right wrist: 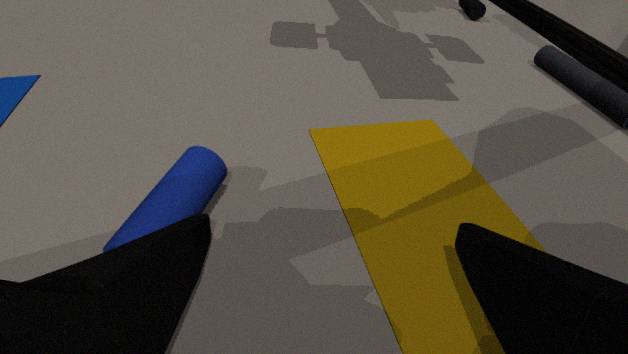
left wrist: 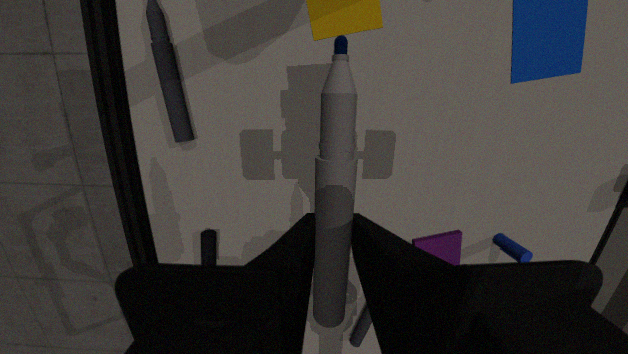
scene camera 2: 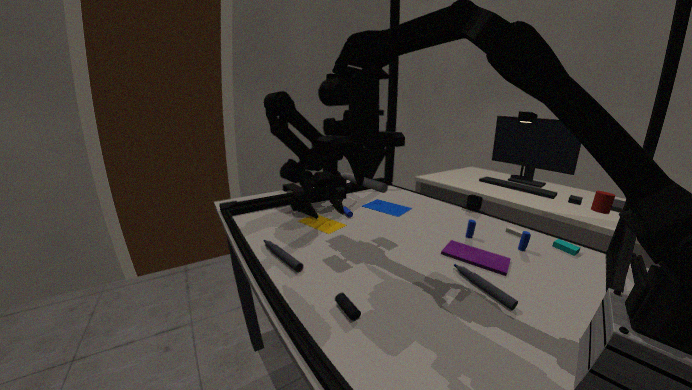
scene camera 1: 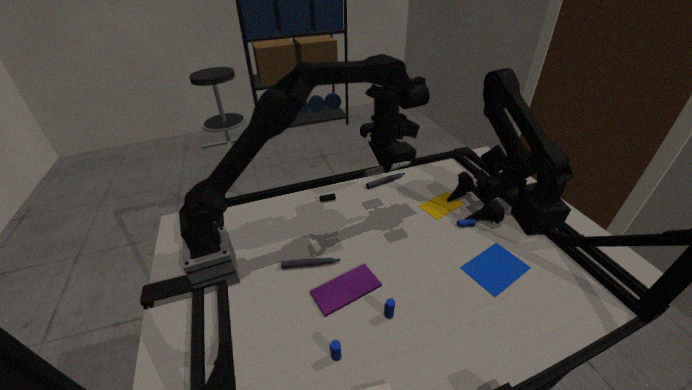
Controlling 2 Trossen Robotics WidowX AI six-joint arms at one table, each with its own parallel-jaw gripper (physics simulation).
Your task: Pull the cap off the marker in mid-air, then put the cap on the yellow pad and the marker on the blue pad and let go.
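Places are measured from the left arm's base along level axes (x right, y back, z down), in centimetres.
Pixels of known places: left gripper, between the fingertips: [left wrist: 332, 221] [scene camera 2: 363, 184] [scene camera 1: 385, 170]; right gripper, between the fingertips: [right wrist: 335, 231] [scene camera 2: 330, 215] [scene camera 1: 455, 210]; left arm's base, origin of its link: [scene camera 2: 663, 327] [scene camera 1: 205, 245]; right arm's base, origin of its link: [scene camera 1: 544, 198].
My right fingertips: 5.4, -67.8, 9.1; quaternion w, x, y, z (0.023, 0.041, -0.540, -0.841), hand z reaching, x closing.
For each thing: its middle in the pictures, then the offset to it from my right fingertips, as dx, dy, dz.
- light grey marker, middle of its body: [left wrist: 334, 204] [scene camera 2: 359, 180] [scene camera 1: 389, 167] -7.3, +19.8, -16.0
- yellow pad, middle of its body: [right wrist: 432, 210] [scene camera 2: 321, 223] [scene camera 1: 441, 205] -4.5, +1.5, +0.8
- blue cap, middle of its body: [right wrist: 171, 208] [scene camera 1: 466, 223] [scene camera 2: 347, 212] +5.8, +0.9, -0.1
- purple block, middle of its body: [left wrist: 435, 276] [scene camera 1: 346, 288] [scene camera 2: 475, 256] +11.5, +40.3, +0.4
- black cylinder, middle of its body: [left wrist: 208, 248] [right wrist: 471, 6] [scene camera 2: 347, 306] [scene camera 1: 327, 197] -21.1, +32.7, -0.2
- teal block, middle of its body: [scene camera 2: 566, 246] +34.8, +58.2, +0.1
My left gripper [scene camera 1: 391, 166] [scene camera 2: 364, 180] [left wrist: 332, 221] is shut on a light grey marker [scene camera 2: 377, 184] [left wrist: 337, 130], held level above the table; its blue tip is bare. My right gripper [scene camera 1: 458, 210] [scene camera 2: 330, 215] [right wrist: 335, 231] is open and empty, low by the yellow pad [scene camera 1: 436, 210] [scene camera 2: 330, 228] [left wrist: 347, 17] [right wrist: 390, 155]. A blue cap [scene camera 1: 465, 223] [scene camera 2: 348, 212] [right wrist: 170, 195] lies on its side beside that pad, partly behind one right finger in the right wrist view. The blue pad [scene camera 1: 495, 270] [scene camera 2: 387, 207] [left wrist: 547, 40] [right wrist: 12, 95] bears nothing.
Two blue cylinders [scene camera 1: 389, 308] [scene camera 1: 335, 350] stand near a purple block [scene camera 1: 346, 290] [scene camera 2: 475, 257]. Two dark grey markers [scene camera 1: 310, 262] [scene camera 1: 385, 181] and a black cylinder [scene camera 1: 327, 197] [scene camera 2: 347, 306] lie on the table. A teal block [scene camera 2: 566, 247] lies near the far edge in scene camera 2.
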